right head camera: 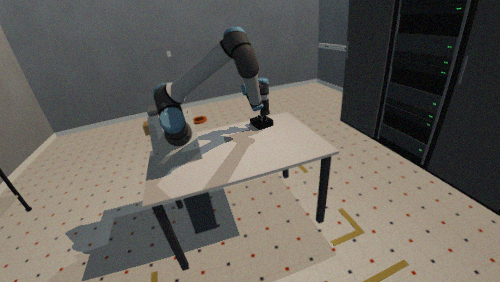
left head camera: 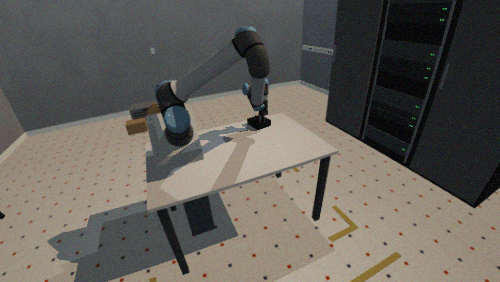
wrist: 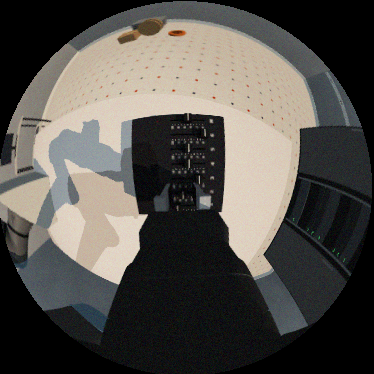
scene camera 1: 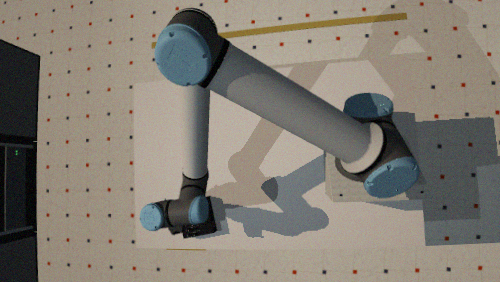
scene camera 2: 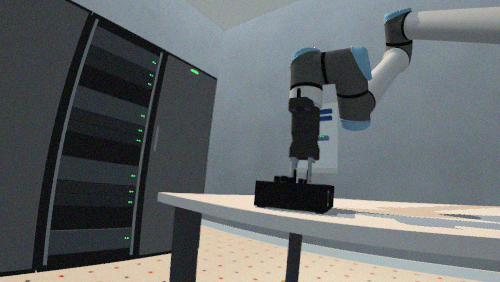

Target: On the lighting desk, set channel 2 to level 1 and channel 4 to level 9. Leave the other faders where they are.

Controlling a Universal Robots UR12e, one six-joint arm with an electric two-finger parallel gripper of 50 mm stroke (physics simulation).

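Frame: origin at the arm's base, x ahead, y left, z up, level; millimetres.
Seen in the pictures: gripper, fingertip midpoint: [right head camera: 264,120] [left head camera: 261,120] [wrist: 181,189].
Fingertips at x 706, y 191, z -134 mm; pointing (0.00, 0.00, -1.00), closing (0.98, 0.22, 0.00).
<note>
Pixels of each thing's top centre, then the offset from my fingertips to it.
- black lighting desk, middle of its top: [wrist: 177,165] [scene camera 2: 299,177] [scene camera 1: 193,218] [right head camera: 261,117] [left head camera: 258,118] 14 mm up, 13 mm back, 36 mm left
- channel 4 knob, middle of its top: [wrist: 188,163] 14 mm up, 2 mm ahead, 41 mm left
- channel 3 knob, middle of its top: [wrist: 198,179] 13 mm up, 20 mm ahead, 22 mm left
- channel 2 knob, middle of its top: [wrist: 182,194] 14 mm up, 2 mm ahead, 4 mm right
The black lighting desk [left head camera: 259,124] [right head camera: 261,124] [scene camera 1: 210,220] [scene camera 2: 287,196] [wrist: 150,150] lies on the table. In the wrist view its faders form crosswise rows, with knobs at different places. The channel 4 knob [wrist: 189,163] is near the middle of its slot. The channel 3 knob [wrist: 199,179] sits further right. The channel 2 knob [wrist: 183,195] stands between the fingertips, a little left of the slot's middle. My gripper [scene camera 2: 302,176] [wrist: 181,189] points down with its fingertips low at the desk's top. It is partly open, with a finger on each side and nothing gripped. The scale digits are too small to read.
The white table [left head camera: 280,150] [right head camera: 280,150] [scene camera 1: 160,125] [scene camera 2: 220,206] carries the desk near its edge. Tall server racks [left head camera: 350,75] [scene camera 2: 185,125] stand beyond the table. An orange ring [right head camera: 200,117] [wrist: 177,33] lies on the floor.
</note>
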